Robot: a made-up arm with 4 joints. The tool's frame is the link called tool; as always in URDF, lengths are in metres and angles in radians. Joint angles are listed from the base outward. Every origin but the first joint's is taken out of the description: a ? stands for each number. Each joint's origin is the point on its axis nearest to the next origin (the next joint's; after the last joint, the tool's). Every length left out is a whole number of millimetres.
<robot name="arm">
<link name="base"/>
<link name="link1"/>
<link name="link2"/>
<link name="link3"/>
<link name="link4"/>
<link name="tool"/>
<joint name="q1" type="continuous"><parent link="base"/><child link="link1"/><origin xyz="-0.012 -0.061 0.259" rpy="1.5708 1.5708 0"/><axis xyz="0 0 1"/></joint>
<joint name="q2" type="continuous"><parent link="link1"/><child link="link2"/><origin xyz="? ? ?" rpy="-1.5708 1.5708 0"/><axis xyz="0 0 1"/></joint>
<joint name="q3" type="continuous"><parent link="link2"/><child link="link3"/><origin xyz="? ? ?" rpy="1.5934 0.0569 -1.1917"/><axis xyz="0 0 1"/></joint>
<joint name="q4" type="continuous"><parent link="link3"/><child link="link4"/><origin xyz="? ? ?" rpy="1.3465 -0.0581 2.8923"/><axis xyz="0 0 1"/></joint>
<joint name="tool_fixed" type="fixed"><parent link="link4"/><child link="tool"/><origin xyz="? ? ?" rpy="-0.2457 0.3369 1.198"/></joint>
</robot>
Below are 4 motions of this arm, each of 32 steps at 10 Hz.
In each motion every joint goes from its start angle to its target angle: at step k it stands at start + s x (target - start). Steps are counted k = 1, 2, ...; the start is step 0. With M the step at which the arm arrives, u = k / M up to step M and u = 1 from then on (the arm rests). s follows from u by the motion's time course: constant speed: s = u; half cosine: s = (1 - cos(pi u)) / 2; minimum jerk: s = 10 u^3 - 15 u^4 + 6 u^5.
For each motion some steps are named. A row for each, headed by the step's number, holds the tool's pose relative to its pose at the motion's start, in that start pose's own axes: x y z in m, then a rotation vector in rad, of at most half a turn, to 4 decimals.
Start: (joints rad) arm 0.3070 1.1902 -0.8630 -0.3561
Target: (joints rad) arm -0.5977 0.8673 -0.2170 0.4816
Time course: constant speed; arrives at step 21
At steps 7, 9, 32:
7: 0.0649 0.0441 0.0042 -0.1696 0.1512 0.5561
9: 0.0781 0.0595 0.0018 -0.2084 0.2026 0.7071
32: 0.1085 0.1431 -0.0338 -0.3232 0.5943 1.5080

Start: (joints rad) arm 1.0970 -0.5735 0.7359 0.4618
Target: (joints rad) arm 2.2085 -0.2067 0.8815 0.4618
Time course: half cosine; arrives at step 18
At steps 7, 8, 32:
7: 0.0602 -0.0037 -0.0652 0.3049 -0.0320 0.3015
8: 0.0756 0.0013 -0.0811 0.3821 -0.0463 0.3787
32: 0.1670 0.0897 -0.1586 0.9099 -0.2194 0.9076

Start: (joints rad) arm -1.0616 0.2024 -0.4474 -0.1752
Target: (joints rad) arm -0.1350 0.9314 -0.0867 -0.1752
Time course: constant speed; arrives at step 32
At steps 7, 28, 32:
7: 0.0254 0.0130 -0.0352 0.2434 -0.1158 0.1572
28: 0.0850 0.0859 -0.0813 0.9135 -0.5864 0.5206
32: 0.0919 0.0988 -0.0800 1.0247 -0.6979 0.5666

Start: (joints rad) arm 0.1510 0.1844 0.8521 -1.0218
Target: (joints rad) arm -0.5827 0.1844 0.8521 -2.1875
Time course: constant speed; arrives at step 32
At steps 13, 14, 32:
13: -0.0836 -0.0113 0.0170 0.0736 -0.0724 -0.6582
14: -0.0902 -0.0105 0.0178 0.0831 -0.0816 -0.7078
32: -0.1928 0.0422 0.0128 0.3597 -0.3299 -1.5520

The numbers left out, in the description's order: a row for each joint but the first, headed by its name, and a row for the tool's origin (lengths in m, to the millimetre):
q2: -0.033 0.023 0
q3: -0.019 0.029 0
q4: -0.072 0.081 0
tool: 0.067 0.022 0

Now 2 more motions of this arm.
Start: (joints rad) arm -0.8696 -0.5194 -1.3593 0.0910
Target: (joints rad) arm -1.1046 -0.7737 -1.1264 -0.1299
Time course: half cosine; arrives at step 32
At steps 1, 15, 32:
1: 0.0000 -0.0001 0.0000 0.0001 0.0007 -0.0004
15: -0.0030 -0.0105 -0.0063 0.0135 0.1398 -0.0833
32: -0.0136 -0.0239 -0.0142 0.0349 0.3135 -0.2151

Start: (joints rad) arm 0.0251 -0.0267 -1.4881 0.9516
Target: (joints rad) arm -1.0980 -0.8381 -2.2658 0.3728
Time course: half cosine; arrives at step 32
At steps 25, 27, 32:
25: 0.0602 0.0343 0.1140 -1.1723 1.3734 -0.4550
27: 0.0678 0.0398 0.1141 -1.2645 1.4382 -0.4802
32: 0.0759 0.0455 0.1129 -1.3662 1.5058 -0.5049

